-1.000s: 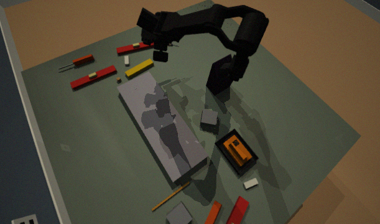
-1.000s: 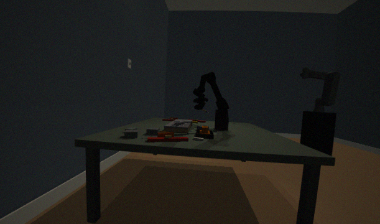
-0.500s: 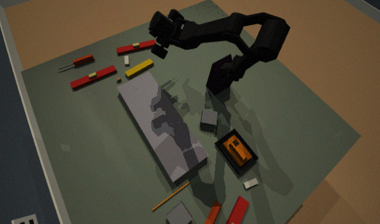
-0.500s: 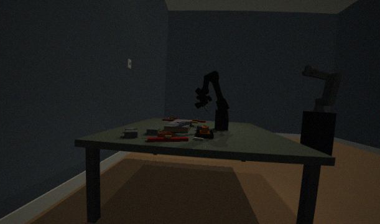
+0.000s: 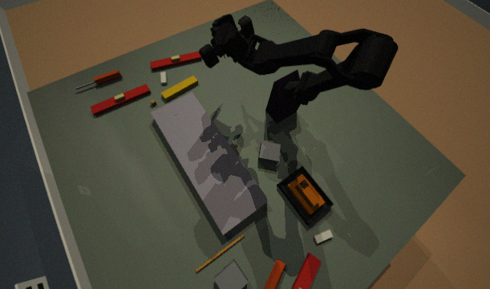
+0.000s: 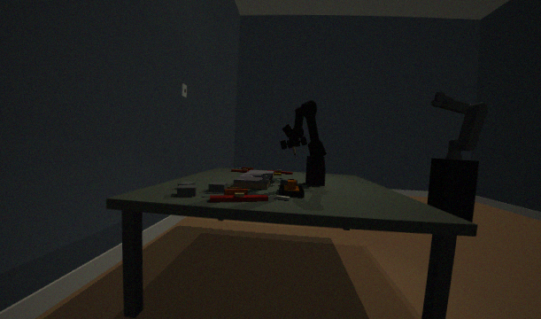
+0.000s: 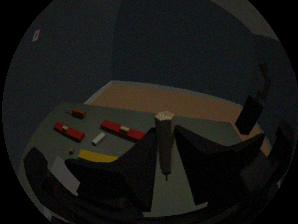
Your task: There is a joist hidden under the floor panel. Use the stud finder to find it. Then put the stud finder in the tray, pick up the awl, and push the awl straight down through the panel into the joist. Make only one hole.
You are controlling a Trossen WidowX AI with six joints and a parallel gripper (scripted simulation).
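The pale-handled pointed tool is 50 mm below my gripper tip, 10 mm to the left of it and 10 mm behind it. From my gripper tip the other things lie so: yellow bar (230 mm below, 170 mm ahead, 40 mm to the right); orange stud finder (570 mm to the left, 190 mm below, 60 mm behind); dark tray (590 mm to the left, 230 mm below, 60 mm behind).
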